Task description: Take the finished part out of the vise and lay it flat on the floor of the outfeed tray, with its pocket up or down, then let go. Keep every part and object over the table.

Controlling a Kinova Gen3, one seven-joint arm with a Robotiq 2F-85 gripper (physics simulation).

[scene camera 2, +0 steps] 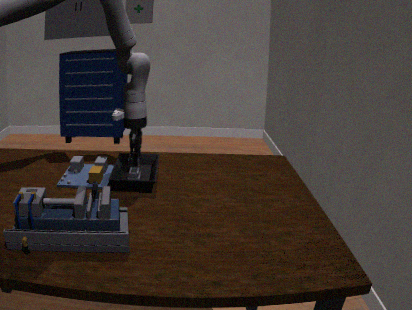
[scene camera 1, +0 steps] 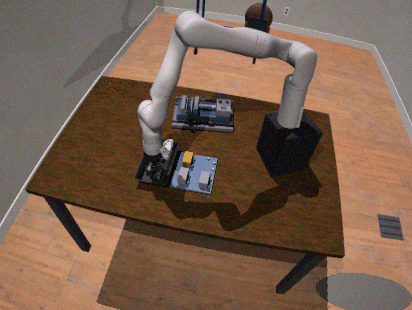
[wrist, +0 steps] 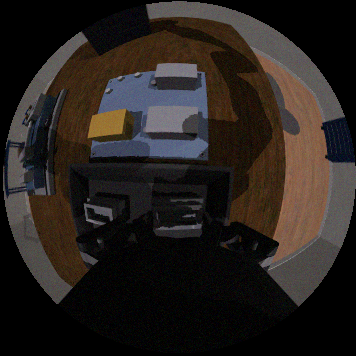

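Note:
My gripper points down into the black outfeed tray. It is shut on the finished part, a grey block seen between the fingers in the wrist view. The part is low inside the tray walls; I cannot tell whether it touches the floor, and shadow makes its pocket hard to read. Another grey part with a rectangular opening sits in the tray on the vise side, beside the held one. The vise stands apart from the tray.
A blue board lies right beside the tray, carrying a yellow block and two grey blocks. The black arm base stands farther right in scene camera 1.

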